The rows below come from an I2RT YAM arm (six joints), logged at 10 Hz.
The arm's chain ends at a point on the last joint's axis. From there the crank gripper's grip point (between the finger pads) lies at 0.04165 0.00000 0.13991 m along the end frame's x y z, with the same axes.
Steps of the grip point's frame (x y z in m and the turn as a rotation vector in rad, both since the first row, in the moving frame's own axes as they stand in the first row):
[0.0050, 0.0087, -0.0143, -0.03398, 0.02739, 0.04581]
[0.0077, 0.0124, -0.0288, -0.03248, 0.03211, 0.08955]
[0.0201, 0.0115, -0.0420, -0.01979, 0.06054, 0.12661]
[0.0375, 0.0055, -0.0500, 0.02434, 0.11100, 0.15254]
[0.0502, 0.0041, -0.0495, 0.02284, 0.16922, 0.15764]
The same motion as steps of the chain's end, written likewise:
[0.0013, 0.0020, -0.0130, -0.03398, 0.02739, 0.04581]
[0.0036, 0.0040, -0.0273, -0.03248, 0.03211, 0.08955]
[0.0122, 0.0030, -0.0392, -0.01979, 0.06054, 0.12661]
[0.0225, 0.0013, -0.0446, 0.02434, 0.11100, 0.15254]
[0.0276, -0.0012, -0.0406, 0.02284, 0.16922, 0.15764]

